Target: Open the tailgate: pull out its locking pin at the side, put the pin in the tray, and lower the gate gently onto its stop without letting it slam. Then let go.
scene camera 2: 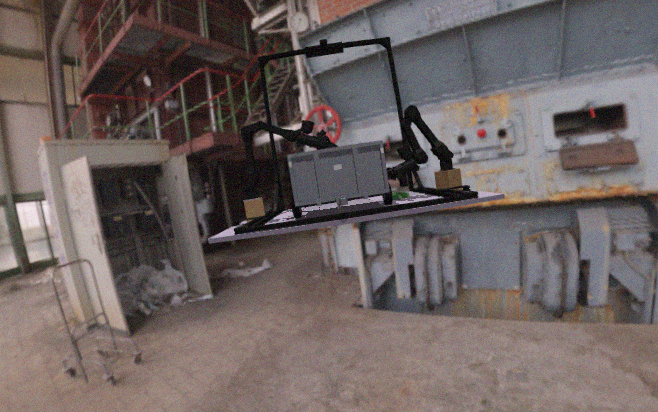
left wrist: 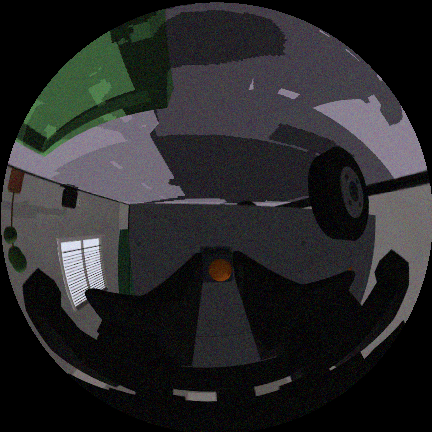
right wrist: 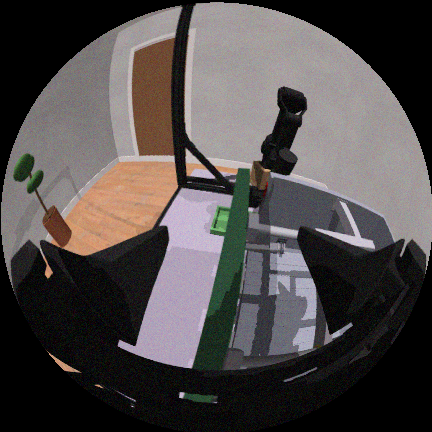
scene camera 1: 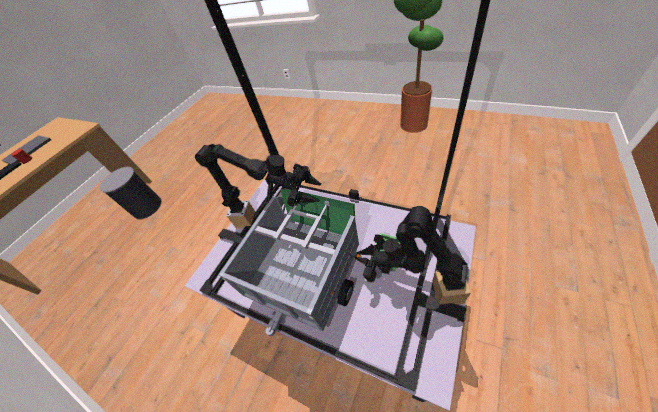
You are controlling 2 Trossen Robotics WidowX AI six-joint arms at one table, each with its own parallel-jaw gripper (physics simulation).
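Places are measured from the left arm's base along level axes (x right, y ahead, z up), in millimetres.
Pixels of known places: left gripper, fingertip midpoint: (left wrist: 217, 257) (scene camera 1: 356, 255); right gripper, fingertip midpoint: (right wrist: 236, 233) (scene camera 1: 318, 192); left arm's base, link origin: (scene camera 2: 447, 169) (right wrist: 267, 165) (scene camera 1: 452, 281); right arm's base, link origin: (scene camera 2: 252, 198) (scene camera 1: 237, 207).
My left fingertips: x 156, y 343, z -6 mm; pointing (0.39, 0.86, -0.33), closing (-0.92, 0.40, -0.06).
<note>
For each thing: its top centre in the pictures, then the offset to it from my left fingertips. "spot": a spot on its surface instead.
- locking pin's round orange head, top centre: (left wrist: 219, 280) (scene camera 1: 358, 255) dx -5, dy -8, dz +14 mm
- green tray, top centre: (right wrist: 236, 220) (scene camera 1: 387, 250) (scene camera 2: 395, 193) dx +57, dy -138, dz -88 mm
- black wheel, top centre: (left wrist: 345, 239) (scene camera 1: 344, 287) dx -129, dy +61, dz -6 mm
- tow hitch, surface spot: (scene camera 1: 272, 325) spot: dx -244, dy +349, dz -23 mm
The green tailgate (scene camera 1: 340, 211) (left wrist: 123, 260) (right wrist: 227, 280) stands upright at the trailer's rear. The locking pin's round orange head (scene camera 1: 358, 256) (left wrist: 220, 270) is at the trailer's side, in front of a small dark square block. My left gripper (scene camera 1: 359, 255) (left wrist: 217, 257) is shut on the pin, a fingertip on each side of its head. The pin's shaft is hidden. My right gripper (scene camera 1: 318, 192) (right wrist: 236, 233) is open, its fingers either side of the tailgate's top edge, holding nothing. The green tray (scene camera 1: 382, 235) (left wrist: 120, 103) (right wrist: 218, 232) lies beside the trailer, partly behind my left gripper in scene camera 1.
The grey trailer (scene camera 1: 334, 285) (scene camera 2: 337, 172) has white bars across its top and a black wheel (scene camera 1: 345, 292) (left wrist: 336, 192) near my left gripper. The black frame's posts (scene camera 1: 455, 130) rise at the table's rear. A tow hitch (scene camera 1: 272, 325) sticks out at the trailer's front.
</note>
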